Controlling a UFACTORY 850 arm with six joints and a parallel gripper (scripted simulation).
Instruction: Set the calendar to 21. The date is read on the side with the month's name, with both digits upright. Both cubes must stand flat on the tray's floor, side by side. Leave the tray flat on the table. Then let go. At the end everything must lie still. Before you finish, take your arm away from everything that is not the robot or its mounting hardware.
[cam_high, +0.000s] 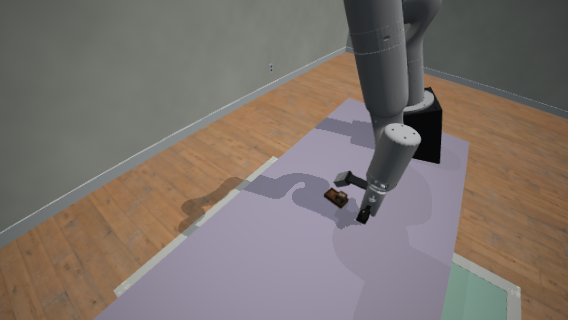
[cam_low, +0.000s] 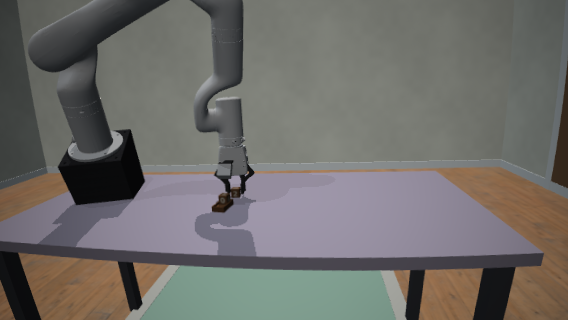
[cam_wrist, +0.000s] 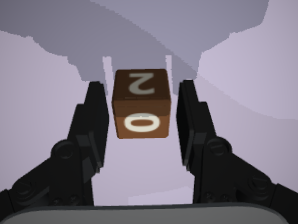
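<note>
The brown cube lies 20 mm below my hand. Round my hand: digit cube: 30 mm behind, 90 mm to the right, 10 mm below; brown tray: 40 mm behind, 100 mm to the right, 20 mm below.
</note>
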